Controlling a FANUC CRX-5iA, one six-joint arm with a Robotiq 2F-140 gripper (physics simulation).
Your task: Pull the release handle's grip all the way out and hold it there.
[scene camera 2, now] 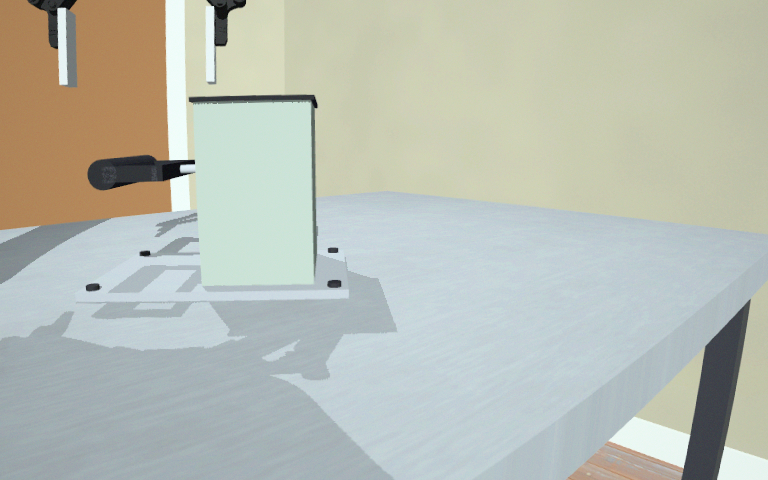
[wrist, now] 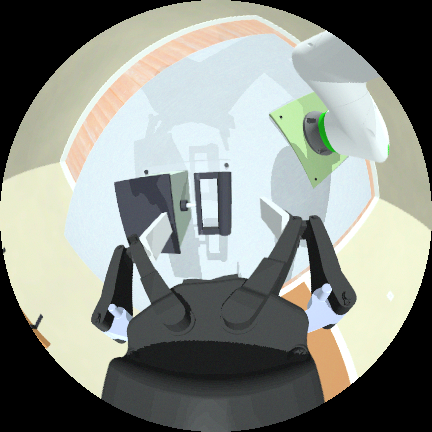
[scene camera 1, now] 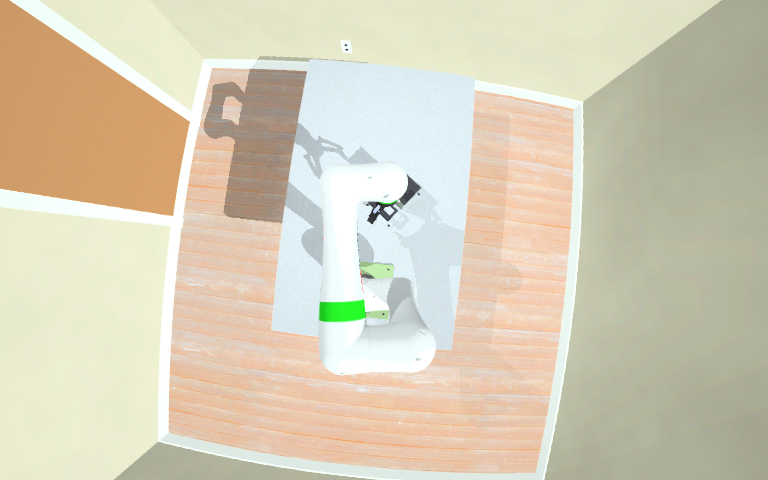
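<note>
The release handle has a pale green box housing (scene camera 2: 254,192) with a dark lid (scene camera 1: 412,191) (wrist: 142,205). Its dark, frame-shaped grip (scene camera 2: 103,174) (wrist: 226,202) sticks out sideways on a short white rod (scene camera 2: 187,168) (wrist: 190,205); a short length of rod shows between grip and housing. My gripper (scene camera 2: 138,83) (wrist: 213,214) is open and empty, above the grip and apart from it. In scene camera 2 its pads end a little above lid height. In the wrist view one pad overlaps the lid's edge and the other is beyond the grip's outer bar. The arm hides most of the gripper in scene camera 1.
The housing stands on a bolted white base plate (scene camera 2: 169,296) on the grey table (scene camera 1: 396,107) (scene camera 2: 509,283). My white arm (scene camera 1: 339,243) (wrist: 345,110) spans above the table from its base on a green mounting plate (scene camera 1: 378,268) (wrist: 295,120). Shadows cross the table around the handle.
</note>
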